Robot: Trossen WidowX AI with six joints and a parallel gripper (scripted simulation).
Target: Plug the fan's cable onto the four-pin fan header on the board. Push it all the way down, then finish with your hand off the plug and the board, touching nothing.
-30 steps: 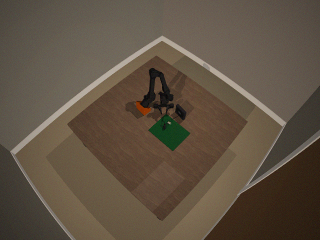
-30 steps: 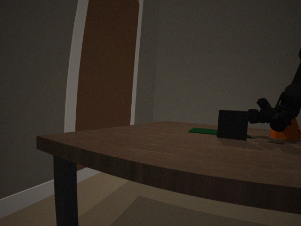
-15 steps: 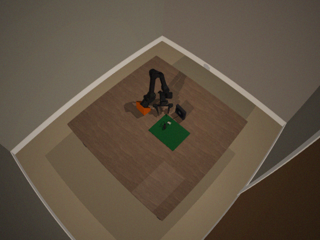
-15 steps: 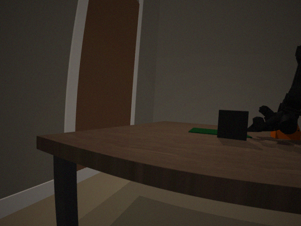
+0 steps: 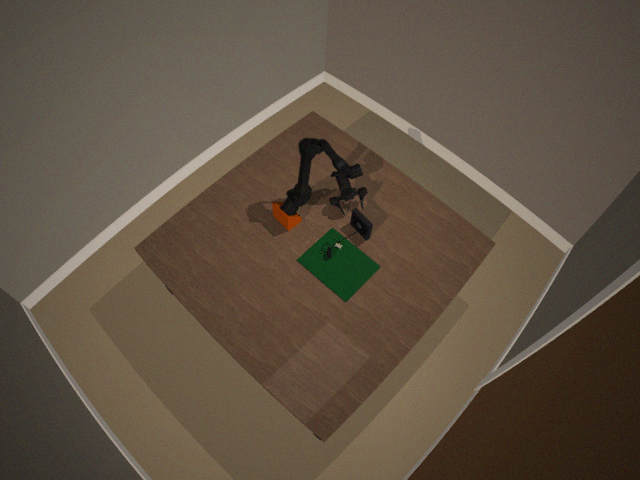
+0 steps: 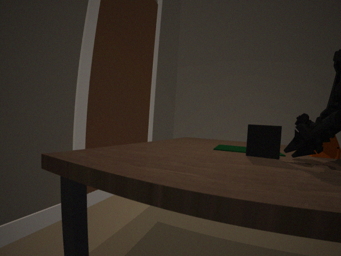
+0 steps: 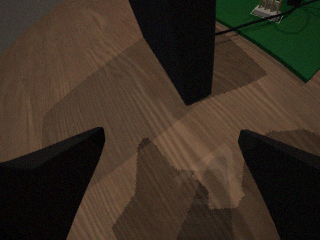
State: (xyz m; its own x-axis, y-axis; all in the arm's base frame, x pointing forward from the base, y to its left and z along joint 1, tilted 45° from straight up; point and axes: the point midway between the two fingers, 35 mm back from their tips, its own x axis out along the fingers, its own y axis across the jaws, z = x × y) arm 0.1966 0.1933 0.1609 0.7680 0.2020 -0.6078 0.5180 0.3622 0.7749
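Right now my gripper tip is 250 mm to the left of the black plug and 60 mm short of it. Also, from my gripper tip: green board: 250 mm to the right, 120 mm ahead, 40 mm below; then black fan: 80 mm ahead, 60 mm to the right, 40 mm above; then pale part: 190 mm to the right, 60 mm ahead, 10 mm below.
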